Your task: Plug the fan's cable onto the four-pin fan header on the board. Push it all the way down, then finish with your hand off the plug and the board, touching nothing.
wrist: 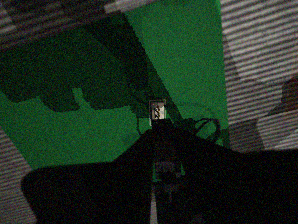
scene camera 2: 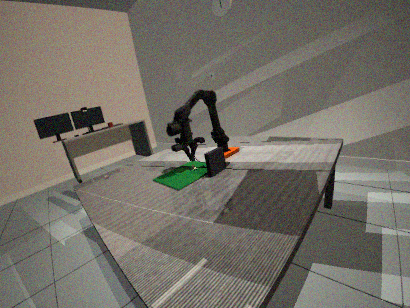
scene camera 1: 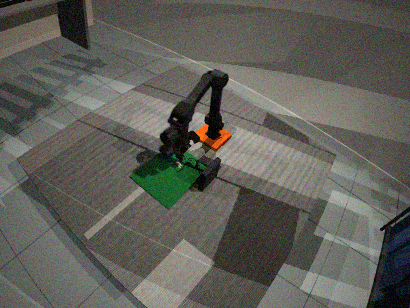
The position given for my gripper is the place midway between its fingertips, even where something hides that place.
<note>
I see my gripper point(wrist: 162, 133) and a green board point(wrist: 82, 96).
</note>
